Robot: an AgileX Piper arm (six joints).
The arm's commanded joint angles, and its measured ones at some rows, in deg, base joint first. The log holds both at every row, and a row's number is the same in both.
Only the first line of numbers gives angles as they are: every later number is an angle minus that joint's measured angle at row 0.
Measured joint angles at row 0:
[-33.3, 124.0, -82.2, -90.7, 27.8, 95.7]
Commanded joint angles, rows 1 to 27:
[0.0, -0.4, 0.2, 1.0, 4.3, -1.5]
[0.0, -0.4, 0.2, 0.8, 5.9, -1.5]
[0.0, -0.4, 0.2, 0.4, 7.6, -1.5]
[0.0, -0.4, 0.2, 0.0, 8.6, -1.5]
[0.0, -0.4, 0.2, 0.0, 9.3, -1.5]
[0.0, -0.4, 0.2, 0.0, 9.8, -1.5]
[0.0, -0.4, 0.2, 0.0, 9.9, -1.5]
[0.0, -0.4, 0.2, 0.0, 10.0, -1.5]
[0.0, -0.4, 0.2, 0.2, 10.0, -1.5]
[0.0, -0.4, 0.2, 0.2, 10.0, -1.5]
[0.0, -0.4, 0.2, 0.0, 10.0, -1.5]
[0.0, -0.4, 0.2, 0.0, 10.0, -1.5]
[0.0, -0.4, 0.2, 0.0, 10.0, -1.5]
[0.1, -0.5, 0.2, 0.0, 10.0, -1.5]
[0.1, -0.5, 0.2, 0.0, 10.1, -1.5]
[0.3, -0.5, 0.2, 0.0, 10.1, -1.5]
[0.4, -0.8, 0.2, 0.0, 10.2, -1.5]
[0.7, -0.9, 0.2, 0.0, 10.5, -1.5]
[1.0, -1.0, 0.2, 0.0, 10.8, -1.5]
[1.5, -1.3, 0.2, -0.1, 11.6, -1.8]
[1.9, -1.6, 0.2, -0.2, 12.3, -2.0]
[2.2, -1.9, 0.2, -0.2, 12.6, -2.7]
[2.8, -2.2, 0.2, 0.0, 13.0, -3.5]
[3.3, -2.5, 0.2, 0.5, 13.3, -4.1]
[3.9, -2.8, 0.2, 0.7, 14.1, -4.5]
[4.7, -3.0, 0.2, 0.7, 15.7, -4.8]
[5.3, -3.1, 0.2, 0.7, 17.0, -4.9]
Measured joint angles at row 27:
[3.3, -1.7, 0.0, 0.5, 12.4, -3.2]
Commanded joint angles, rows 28 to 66:
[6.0, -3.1, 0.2, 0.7, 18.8, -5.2]
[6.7, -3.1, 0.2, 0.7, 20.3, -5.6]
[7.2, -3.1, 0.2, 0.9, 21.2, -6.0]
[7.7, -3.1, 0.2, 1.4, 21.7, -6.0]
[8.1, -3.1, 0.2, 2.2, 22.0, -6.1]
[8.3, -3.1, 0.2, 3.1, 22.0, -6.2]
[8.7, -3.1, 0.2, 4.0, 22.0, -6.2]
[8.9, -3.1, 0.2, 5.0, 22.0, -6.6]
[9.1, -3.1, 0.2, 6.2, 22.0, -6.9]
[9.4, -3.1, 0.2, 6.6, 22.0, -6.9]
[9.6, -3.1, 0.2, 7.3, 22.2, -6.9]
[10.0, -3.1, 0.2, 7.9, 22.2, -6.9]
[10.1, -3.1, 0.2, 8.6, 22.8, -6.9]
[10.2, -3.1, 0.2, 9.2, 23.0, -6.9]
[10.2, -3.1, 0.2, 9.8, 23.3, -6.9]
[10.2, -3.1, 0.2, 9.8, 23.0, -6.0]
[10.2, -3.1, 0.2, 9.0, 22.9, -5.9]
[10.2, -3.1, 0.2, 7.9, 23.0, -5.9]
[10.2, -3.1, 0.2, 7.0, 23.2, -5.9]
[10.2, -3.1, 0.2, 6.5, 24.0, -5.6]
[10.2, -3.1, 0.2, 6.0, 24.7, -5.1]
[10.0, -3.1, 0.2, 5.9, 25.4, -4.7]
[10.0, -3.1, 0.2, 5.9, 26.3, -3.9]
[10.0, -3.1, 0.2, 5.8, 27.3, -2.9]
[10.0, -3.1, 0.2, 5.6, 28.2, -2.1]
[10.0, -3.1, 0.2, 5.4, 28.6, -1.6]
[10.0, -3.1, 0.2, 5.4, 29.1, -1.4]
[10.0, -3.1, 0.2, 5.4, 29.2, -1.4]
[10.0, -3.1, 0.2, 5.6, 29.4, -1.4]
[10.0, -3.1, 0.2, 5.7, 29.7, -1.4]
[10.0, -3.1, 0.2, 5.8, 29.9, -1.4]
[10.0, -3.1, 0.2, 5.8, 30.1, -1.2]
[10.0, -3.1, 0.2, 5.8, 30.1, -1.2]
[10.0, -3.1, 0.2, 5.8, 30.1, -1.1]
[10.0, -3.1, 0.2, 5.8, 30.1, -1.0]
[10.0, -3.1, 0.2, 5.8, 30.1, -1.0]
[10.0, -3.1, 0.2, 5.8, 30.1, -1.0]
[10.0, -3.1, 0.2, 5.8, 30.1, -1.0]
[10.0, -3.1, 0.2, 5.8, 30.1, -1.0]
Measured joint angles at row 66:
[10.1, -2.4, 0.0, 6.3, 29.3, -1.4]
